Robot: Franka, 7 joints.
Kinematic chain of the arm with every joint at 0, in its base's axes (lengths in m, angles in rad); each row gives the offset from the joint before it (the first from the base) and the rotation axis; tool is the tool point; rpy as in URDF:
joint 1: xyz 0 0 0.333 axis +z
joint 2: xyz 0 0 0 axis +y
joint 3: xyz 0 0 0.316 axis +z
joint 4: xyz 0.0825 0 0 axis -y
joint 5: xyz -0.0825 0 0.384 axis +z
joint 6: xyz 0 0 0 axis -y
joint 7: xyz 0.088 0 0 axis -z
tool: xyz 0 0 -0.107 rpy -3.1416 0 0
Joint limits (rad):
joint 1: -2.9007..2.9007
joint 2: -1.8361..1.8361
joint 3: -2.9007..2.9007
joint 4: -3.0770..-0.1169
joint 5: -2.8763..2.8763
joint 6: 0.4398..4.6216
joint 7: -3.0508..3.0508
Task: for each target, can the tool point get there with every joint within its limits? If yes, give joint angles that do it. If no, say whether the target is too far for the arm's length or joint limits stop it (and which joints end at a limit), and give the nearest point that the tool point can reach.
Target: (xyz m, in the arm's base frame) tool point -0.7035 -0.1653 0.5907
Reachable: yes | joints -0.6516 -1.0821 -1.5875 -1.2524 0.5960 2.1751 -1.6330
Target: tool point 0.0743 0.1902 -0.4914
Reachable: no: joint limits stop it (at a limit: joint 2) | nearest point 0.0801 0.2052 -0.3570 | short by 0.135 m
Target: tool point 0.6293 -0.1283 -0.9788
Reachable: no: too far | nearest point 0.4328 -0.0882 -0.3366 | short by 0.673 m
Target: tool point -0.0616 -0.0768 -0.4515
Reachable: no: joint limits stop it (at a limit: joint 2) | nearest point -0.0826 -0.1029 -0.3388 | short by 0.118 m
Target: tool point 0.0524 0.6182 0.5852
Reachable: yes | joints -1.0768 -0.7407 2.2756 -0.8445 -0.4273 0.8632 -1.7372
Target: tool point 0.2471 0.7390 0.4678
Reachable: yes | joints 0.8061 0.9788 0.7213 -0.8332 0.8013 1.7457 -0.7377
